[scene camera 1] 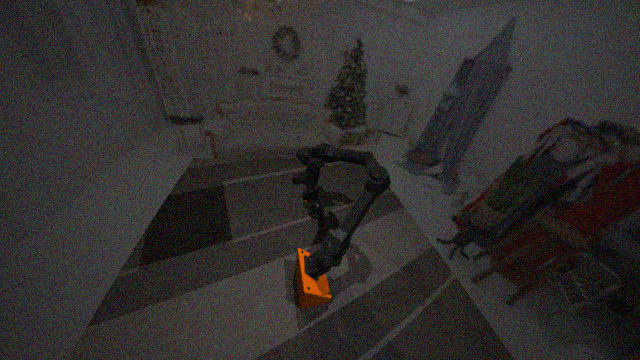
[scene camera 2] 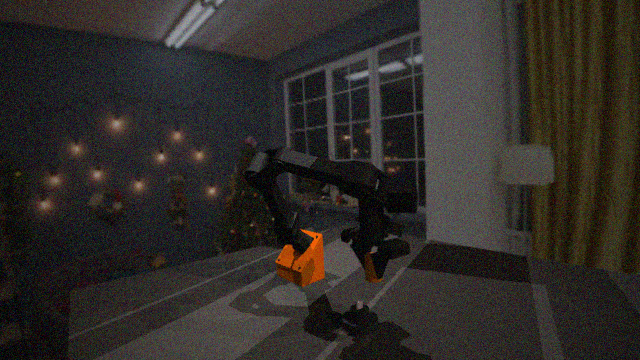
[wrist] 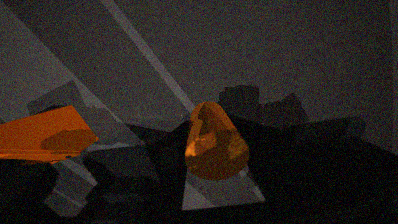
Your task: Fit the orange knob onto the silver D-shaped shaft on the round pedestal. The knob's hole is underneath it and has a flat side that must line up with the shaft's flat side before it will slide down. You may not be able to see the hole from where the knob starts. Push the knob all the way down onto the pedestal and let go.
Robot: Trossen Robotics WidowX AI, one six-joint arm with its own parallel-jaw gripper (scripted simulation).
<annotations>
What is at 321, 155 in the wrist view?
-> My gripper.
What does my gripper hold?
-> An orange knob.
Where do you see an orange knob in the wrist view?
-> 215, 150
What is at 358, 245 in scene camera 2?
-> My gripper.
</annotations>
